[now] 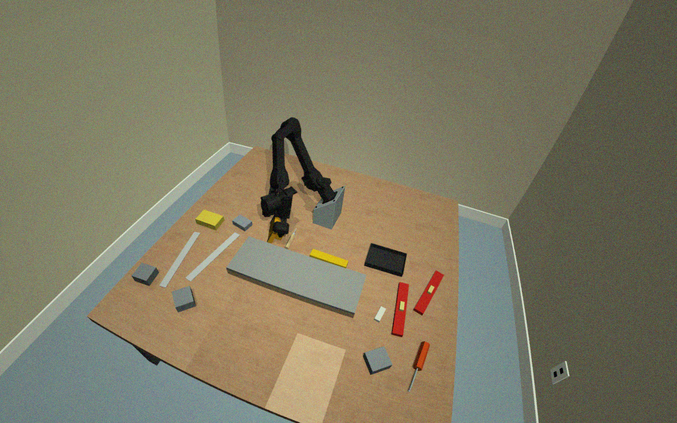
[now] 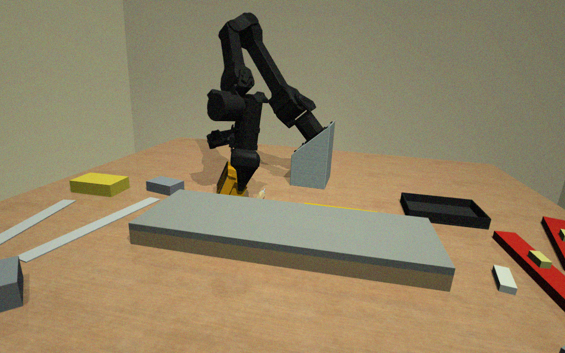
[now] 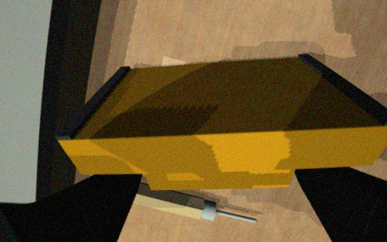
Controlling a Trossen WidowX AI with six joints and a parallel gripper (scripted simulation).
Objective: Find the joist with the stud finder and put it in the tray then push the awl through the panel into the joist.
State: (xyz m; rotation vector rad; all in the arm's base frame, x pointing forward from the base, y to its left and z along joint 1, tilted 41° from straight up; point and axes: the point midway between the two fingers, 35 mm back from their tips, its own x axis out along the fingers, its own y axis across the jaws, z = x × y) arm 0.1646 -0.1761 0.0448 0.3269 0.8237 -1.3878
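The awl lies 50 mm to the left of my gripper tip and 20 mm below it. Round my gripper tip: thin yellow bar 70 mm ahead, 240 mm to the left, 20 mm below; grey block 20 mm ahead, 190 mm to the right, 20 mm below; yellow stud finder 10 mm behind, 10 mm to the right, 10 mm below.
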